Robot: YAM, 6 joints.
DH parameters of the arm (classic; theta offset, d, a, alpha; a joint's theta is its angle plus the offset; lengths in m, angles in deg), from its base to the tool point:
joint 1: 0 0.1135 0.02 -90
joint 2: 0 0 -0.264 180
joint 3: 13.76 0 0.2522 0
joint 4: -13.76 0 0.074 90
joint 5: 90 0 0 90
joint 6: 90 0.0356 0 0
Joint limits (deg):
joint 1: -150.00..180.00
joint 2: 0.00..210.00
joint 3: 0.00..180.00
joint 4: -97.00..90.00
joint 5: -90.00..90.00
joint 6: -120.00..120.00
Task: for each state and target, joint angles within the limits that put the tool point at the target. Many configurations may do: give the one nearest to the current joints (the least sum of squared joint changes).
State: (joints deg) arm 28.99 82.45 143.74 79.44 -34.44 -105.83
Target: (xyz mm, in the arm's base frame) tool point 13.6 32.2 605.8
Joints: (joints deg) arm 26.39 61.17 90.66 90.00 -39.83 -105.83
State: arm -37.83 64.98 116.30 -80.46 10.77 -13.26
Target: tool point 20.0 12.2 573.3
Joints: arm -17.56 57.60 126.38 -75.99 -29.75 -13.26
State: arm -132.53 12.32 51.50 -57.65 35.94 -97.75
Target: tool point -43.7 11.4 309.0
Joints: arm -150.00 16.05 44.08 -58.37 63.01 -97.75
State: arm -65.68 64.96 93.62 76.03 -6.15 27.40
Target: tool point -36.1 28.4 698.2
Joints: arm -44.41 68.64 127.05 56.92 8.03 27.40
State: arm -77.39 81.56 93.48 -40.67 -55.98 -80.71
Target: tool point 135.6 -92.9 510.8
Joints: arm -45.32 62.43 94.97 -44.57 -60.83 -80.71
